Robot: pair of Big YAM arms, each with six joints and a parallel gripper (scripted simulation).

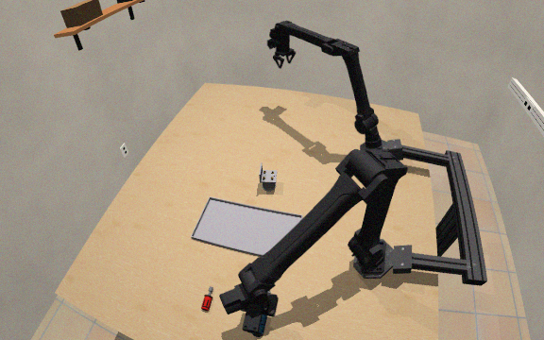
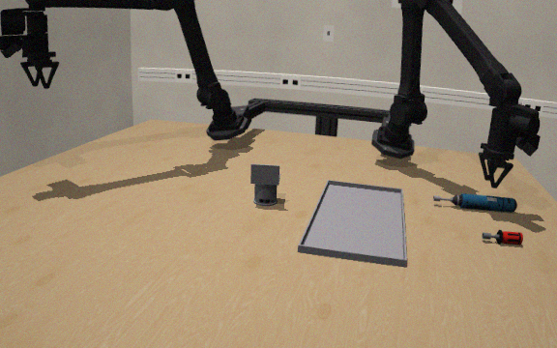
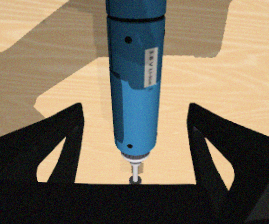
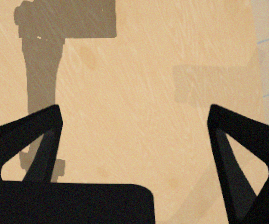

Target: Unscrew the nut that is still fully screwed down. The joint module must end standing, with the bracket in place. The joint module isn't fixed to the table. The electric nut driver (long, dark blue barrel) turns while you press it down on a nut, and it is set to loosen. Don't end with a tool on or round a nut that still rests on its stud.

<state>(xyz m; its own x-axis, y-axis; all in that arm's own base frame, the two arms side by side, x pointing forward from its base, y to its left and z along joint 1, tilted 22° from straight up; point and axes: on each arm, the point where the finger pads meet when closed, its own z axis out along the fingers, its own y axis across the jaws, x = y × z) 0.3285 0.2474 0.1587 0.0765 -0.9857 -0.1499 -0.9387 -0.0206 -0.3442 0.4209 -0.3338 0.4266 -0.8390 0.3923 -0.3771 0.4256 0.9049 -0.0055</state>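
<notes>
The grey bracket is 660 mm to the left of my right hand, 220 mm below it and 50 mm behind it. The rest, counted from my right hand: shallow grey tray 910 mm to the left, 280 mm below, 20 mm behind; small red-handled screwdriver 1250 mm to the left, 270 mm below, 30 mm ahead.
</notes>
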